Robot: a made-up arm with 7 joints.
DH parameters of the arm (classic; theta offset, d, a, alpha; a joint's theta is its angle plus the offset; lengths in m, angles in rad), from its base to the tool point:
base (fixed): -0.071 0 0 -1.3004
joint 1: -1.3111 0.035 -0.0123 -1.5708
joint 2: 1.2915 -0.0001 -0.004 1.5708
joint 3: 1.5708 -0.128 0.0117 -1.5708
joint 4: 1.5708 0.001 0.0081 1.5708
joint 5: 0 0.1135 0.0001 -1.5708
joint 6: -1.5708 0 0.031 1.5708
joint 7: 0 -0.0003 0 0
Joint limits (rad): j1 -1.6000..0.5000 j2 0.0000..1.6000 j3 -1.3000..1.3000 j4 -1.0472..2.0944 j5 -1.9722..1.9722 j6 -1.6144..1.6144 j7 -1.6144..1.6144
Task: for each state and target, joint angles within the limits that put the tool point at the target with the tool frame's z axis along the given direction. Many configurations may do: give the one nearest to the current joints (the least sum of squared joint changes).
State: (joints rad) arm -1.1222 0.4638 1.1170 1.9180 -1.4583 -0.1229 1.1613
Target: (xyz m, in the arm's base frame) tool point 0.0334 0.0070 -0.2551 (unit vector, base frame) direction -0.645 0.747 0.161
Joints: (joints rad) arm -0.5662 0.0742 1.0362 2.0774 -1.5227 -0.4039 1.1613
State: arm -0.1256 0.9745 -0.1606 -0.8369 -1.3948 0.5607 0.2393
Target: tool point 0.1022 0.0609 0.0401 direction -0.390 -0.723 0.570
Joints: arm -0.3207 1.4208 0.5069 -0.9938 -0.8462 0.7551 0.2393
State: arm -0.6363 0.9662 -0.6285 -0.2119 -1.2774 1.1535 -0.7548
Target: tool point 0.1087 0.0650 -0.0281 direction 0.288 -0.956 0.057
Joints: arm -0.6247 1.6000 -0.4549 -1.0022 -0.8223 1.3870 -0.7548
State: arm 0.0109 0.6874 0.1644 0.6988 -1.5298 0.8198 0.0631
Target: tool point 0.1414 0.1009 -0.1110 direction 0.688 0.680 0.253
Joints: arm -0.1637 0.5535 0.1938 -0.0896 -1.8326 0.8552 0.0631
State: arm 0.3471 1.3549 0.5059 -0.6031 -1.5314 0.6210 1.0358
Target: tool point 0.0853 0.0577 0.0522 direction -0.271 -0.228 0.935
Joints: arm -0.0284 1.5060 0.9014 -0.9521 -1.7168 0.4606 1.0358
